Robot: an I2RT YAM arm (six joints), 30 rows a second.
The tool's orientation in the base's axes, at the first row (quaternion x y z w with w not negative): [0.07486 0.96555 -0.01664 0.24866]
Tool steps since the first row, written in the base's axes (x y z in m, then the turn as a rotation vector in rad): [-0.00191 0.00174 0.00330 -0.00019 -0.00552 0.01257]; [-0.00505 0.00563 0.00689 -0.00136 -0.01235 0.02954]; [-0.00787 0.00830 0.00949 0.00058 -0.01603 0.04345]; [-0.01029 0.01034 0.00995 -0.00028 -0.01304 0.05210]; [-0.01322 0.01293 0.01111 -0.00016 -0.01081 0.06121]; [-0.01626 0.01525 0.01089 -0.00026 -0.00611 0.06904]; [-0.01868 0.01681 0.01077 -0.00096 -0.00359 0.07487]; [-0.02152 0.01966 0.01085 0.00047 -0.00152 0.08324]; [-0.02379 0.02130 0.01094 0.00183 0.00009 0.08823]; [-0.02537 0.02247 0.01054 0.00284 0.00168 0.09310]
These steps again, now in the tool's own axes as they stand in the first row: [0.00030 0.00144 -0.00392 -0.00666 -0.00542 -0.01072]; [0.00181 0.00483 -0.00884 -0.01476 -0.01226 -0.02566]; [0.00336 0.00705 -0.01265 -0.02366 -0.01553 -0.03666]; [0.00551 0.00870 -0.01435 -0.02668 -0.01266 -0.04486]; [0.00784 0.01081 -0.01694 -0.03088 -0.01040 -0.05293]; [0.01089 0.01264 -0.01836 -0.03393 -0.00573 -0.06016]; [0.01325 0.01381 -0.01952 -0.03580 -0.00331 -0.06578]; [0.01606 0.01619 -0.02115 -0.04079 -0.00101 -0.07257]; [0.01820 0.01747 -0.02242 -0.04416 0.00082 -0.07640]; [0.01992 0.01838 -0.02291 -0.04717 0.00257 -0.08030]
